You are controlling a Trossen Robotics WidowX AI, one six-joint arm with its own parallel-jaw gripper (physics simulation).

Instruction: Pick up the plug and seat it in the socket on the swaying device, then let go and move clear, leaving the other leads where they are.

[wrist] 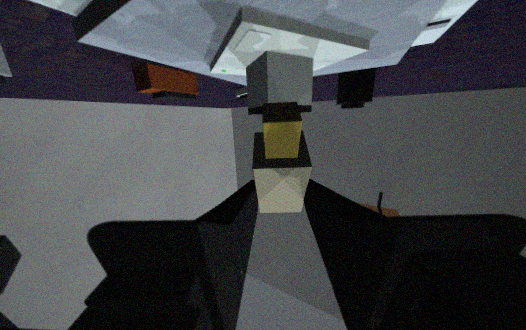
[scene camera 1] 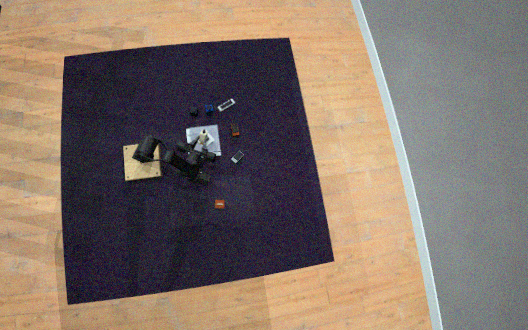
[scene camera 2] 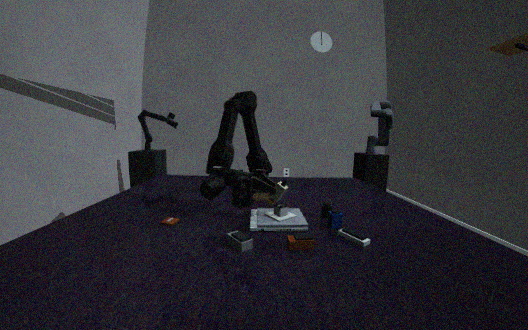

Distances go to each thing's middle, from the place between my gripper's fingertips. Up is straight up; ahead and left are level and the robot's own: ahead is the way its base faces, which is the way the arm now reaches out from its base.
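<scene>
Plug [wrist: 281,166], 1 cm below my hand. Orange-and-dark lead [wrist: 164,83], from my hand 16 cm ahead, 4 cm to the left, 9 cm below. Device [scene camera 2: 280,216], from my hand 1 cm ahead, 1 cm to the left, 7 cm below. By their middles, of the things named here: plug nearest to my hand, orange-and-dark lead farthest from it.
</scene>
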